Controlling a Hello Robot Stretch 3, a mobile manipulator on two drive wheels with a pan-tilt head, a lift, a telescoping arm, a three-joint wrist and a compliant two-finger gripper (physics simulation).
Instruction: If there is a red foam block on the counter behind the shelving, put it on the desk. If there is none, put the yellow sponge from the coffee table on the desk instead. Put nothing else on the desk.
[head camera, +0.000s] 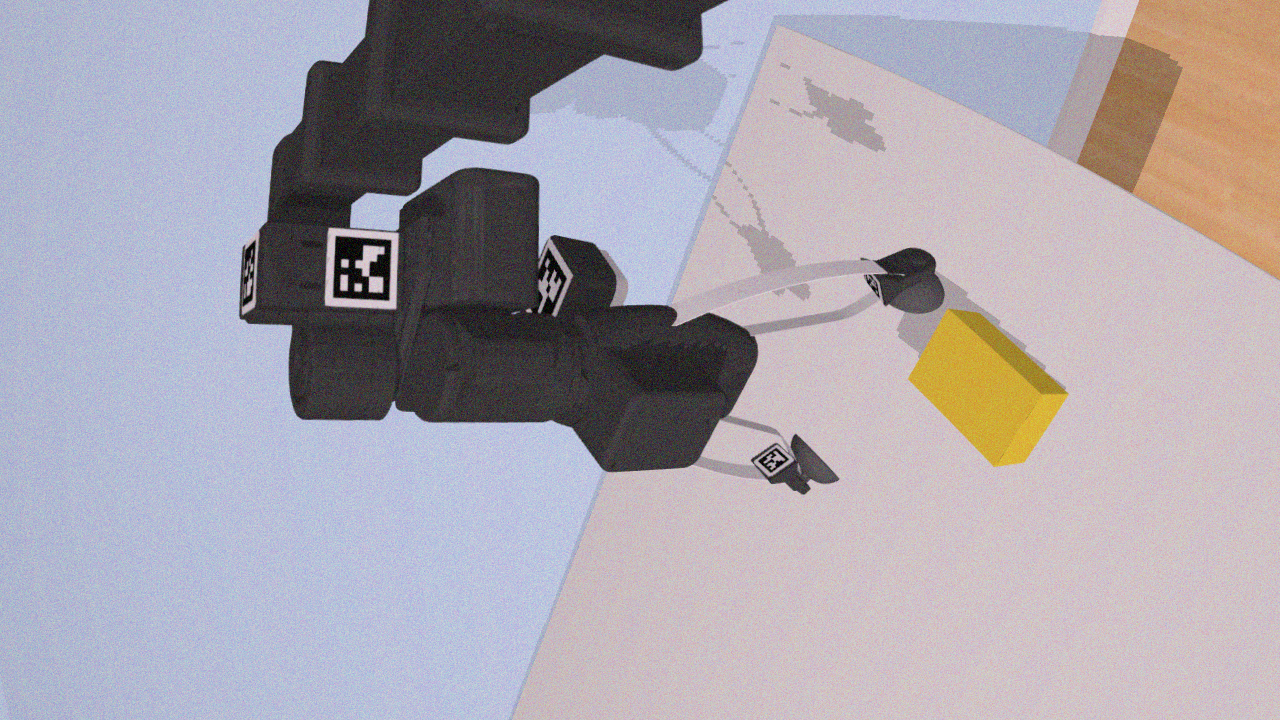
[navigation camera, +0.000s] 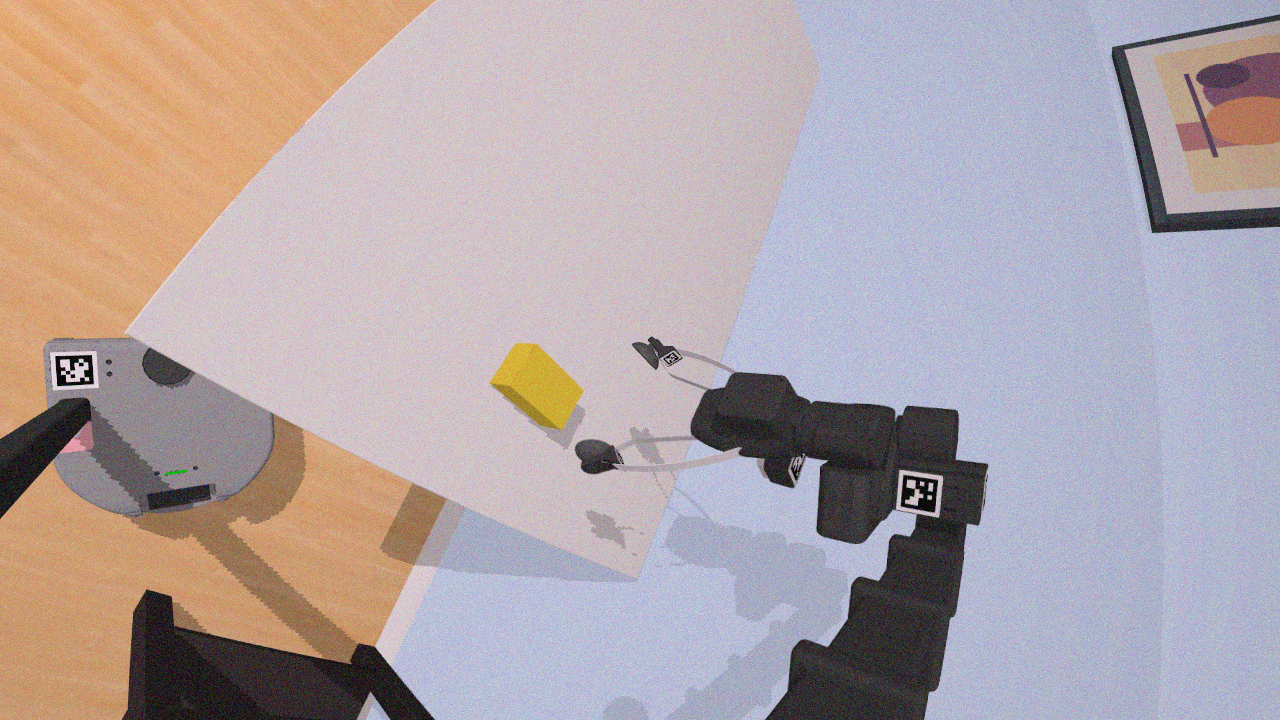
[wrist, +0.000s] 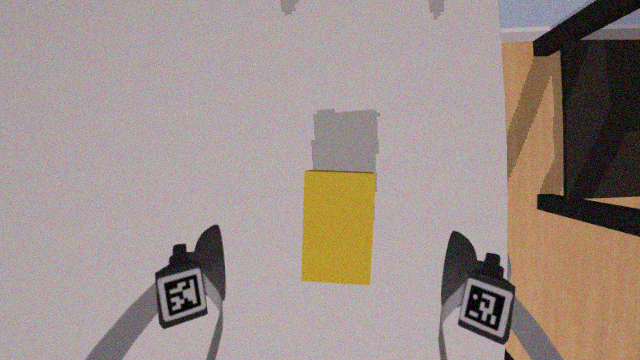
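Seen in the pictures: gripper, fingertip midpoint: (head camera: 881, 377) (navigation camera: 608, 400); robot's base, origin of the base link: (navigation camera: 168, 361).
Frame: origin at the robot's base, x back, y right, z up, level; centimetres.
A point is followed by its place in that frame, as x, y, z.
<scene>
A yellow sponge (head camera: 975, 389) @(1.4, 37.9, 76.6) (navigation camera: 535, 385) @(1.1, 36.1, 76.6) (wrist: 337, 227) lies flat on a pale table top (head camera: 805, 608) @(-17.3, 58.8, 72.0) (navigation camera: 492, 179) @(-24.2, 32.7, 72.1) (wrist: 125, 125). My gripper (head camera: 861, 371) @(2.1, 38.7, 86.5) (navigation camera: 621, 404) @(2.1, 38.7, 86.5) (wrist: 333, 255) @(2.1, 38.7, 86.5) is open, with its fingers spread wide and nothing between them. It hangs above the table top, back from the sponge toward the wall side. In the wrist view the sponge shows centred between the two fingers, with free space on both sides. No red foam block shows in these views.
A blue wall (head camera: 179, 537) @(-12.6, 99.1, 120.2) (navigation camera: 939, 223) @(-27.9, 109.4, 109.7) runs along the table's far edge, with a framed picture (navigation camera: 1154, 179) @(-32.9, 110.0, 146.0) on it. My grey base (navigation camera: 223, 438) @(13.9, 7.9, 16.0) stands on the wooden floor by the near table edge. A black barred object (navigation camera: 250, 680) @(64.2, 6.6, 15.0) (wrist: 590, 125) stands beside the table.
</scene>
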